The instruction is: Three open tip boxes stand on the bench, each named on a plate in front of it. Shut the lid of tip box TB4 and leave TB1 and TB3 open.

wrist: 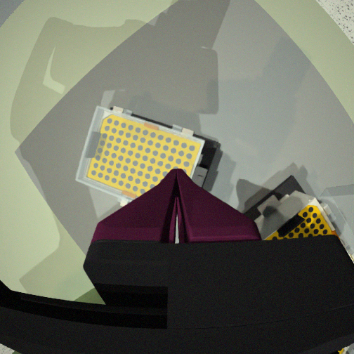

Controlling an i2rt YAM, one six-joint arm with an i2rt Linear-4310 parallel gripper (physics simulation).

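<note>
A tip box [145, 155] stands left of the centre in the wrist view. Its clear, pale-edged lid lies over the yellow tip rack, which shows through it with grey holes; the lid looks down, but I cannot tell if it sits fully flush. My gripper [176, 177] is shut and empty, its dark red fingertips over the lower right part of this box and hiding some of it. A second tip box [312, 220] at the lower right shows bright yellow with black holes and looks open; the gripper body hides part of it. No box name is readable.
A dark, angular part [280, 195] stands at the upper left of the second box. A clear panel [342, 197] shows at the right edge. The grey bench surface [260, 100] carries the arm's shadows, with a pale green area [30, 200] around it.
</note>
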